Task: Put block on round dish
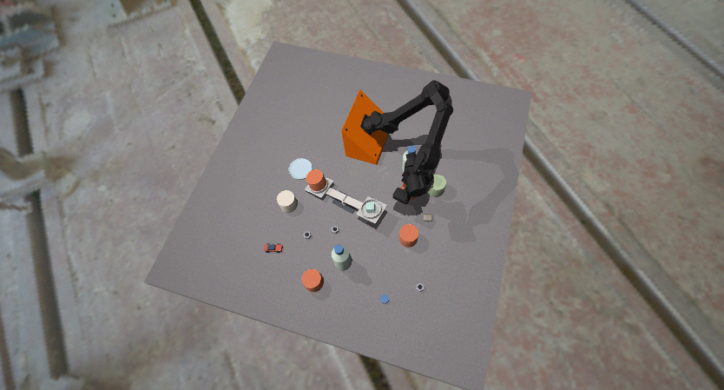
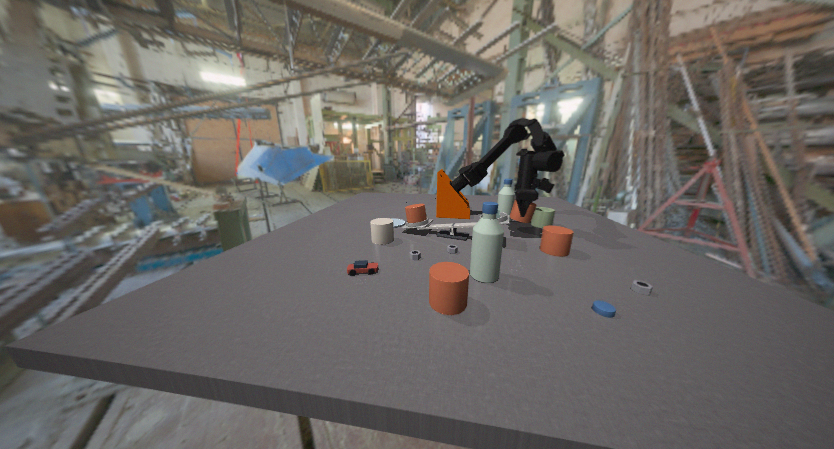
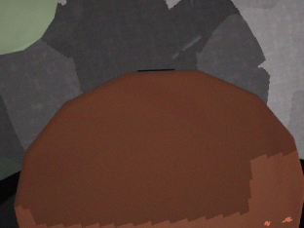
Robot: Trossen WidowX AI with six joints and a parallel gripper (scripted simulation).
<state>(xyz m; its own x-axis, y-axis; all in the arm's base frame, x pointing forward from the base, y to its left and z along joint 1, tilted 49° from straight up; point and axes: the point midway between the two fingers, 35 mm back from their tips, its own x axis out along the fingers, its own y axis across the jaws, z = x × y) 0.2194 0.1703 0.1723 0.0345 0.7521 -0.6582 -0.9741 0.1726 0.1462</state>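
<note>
Now: the pale blue round dish 480 mm to the right of my gripper tip and 60 mm below it. Also, from my gripper tip: green cup 60 mm behind, 110 mm to the left, 20 mm below; then cream cup 170 mm ahead, 480 mm to the right, 20 mm below; then blue disc 430 mm ahead, 20 mm to the left, 50 mm below.
</note>
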